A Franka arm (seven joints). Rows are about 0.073 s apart.
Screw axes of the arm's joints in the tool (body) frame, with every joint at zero. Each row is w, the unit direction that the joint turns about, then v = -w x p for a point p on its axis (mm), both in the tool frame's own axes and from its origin. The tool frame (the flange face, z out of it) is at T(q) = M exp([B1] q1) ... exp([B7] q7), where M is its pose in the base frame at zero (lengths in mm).
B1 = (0, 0, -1, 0, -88, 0)
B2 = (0, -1, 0, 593, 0, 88)
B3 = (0, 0, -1, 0, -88, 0)
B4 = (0, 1, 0, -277, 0, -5.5)
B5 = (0, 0, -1, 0, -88, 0)
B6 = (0, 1, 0, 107, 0, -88)
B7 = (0, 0, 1, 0, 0, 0)
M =
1 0 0 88
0 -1 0 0
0 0 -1 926
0 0 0 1
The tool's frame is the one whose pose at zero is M.
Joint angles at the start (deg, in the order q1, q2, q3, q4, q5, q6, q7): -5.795 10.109 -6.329 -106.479 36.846 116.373 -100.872
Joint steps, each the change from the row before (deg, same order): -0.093 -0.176 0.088 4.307 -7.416 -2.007 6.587; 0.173 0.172 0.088 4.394 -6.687 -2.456 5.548; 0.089 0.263 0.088 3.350 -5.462 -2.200 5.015; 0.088 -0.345 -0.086 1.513 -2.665 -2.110 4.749; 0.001 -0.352 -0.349 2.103 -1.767 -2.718 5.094; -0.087 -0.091 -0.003 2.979 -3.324 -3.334 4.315
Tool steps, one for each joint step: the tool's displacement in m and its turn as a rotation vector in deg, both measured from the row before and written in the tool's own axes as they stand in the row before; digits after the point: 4 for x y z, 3 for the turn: 0.0142 0.0091 -0.0281 -0.991 -5.792 1.203; 0.0125 0.0073 -0.0258 -1.093 -5.442 0.968; 0.0056 0.0047 -0.0193 -0.958 -4.676 1.912; 0.0012 -0.0011 -0.0127 -0.032 -2.363 3.417; -0.0008 -0.0008 -0.0176 -0.125 -1.595 4.378; -0.0003 -0.0005 -0.0206 -0.681 -3.036 3.065
